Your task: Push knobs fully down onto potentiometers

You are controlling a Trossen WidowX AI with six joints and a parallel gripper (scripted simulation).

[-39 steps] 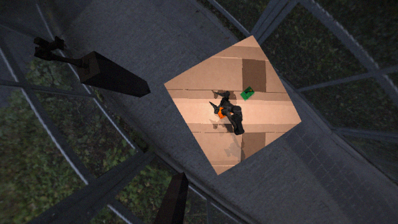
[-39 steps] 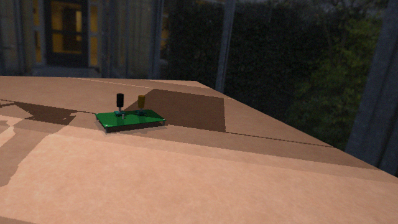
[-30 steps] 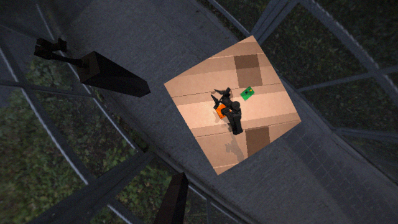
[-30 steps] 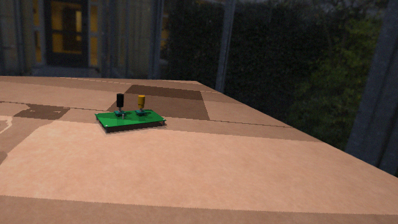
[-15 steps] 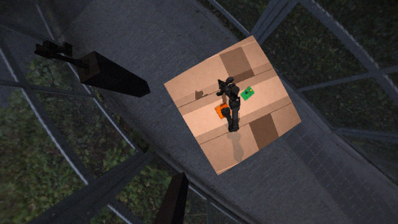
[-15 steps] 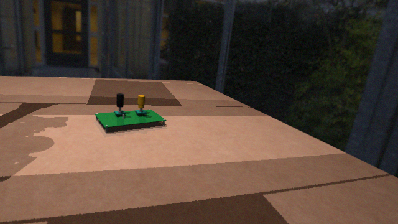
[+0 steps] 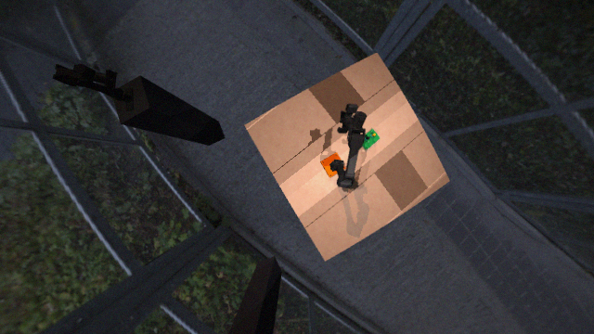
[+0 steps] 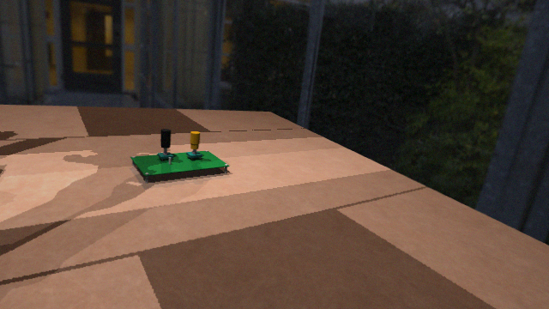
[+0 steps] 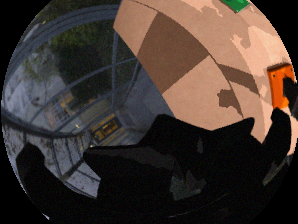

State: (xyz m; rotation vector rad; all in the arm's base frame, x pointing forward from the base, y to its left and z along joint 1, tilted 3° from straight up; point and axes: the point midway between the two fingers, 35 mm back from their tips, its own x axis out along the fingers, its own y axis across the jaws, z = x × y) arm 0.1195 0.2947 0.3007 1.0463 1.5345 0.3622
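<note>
The potentiometer is 22 cm ahead of my gripper tip, 21 cm to the right of it and 29 cm below it. Round my gripper tip: yellow knob 27 cm ahead, 21 cm to the right, 28 cm below.
</note>
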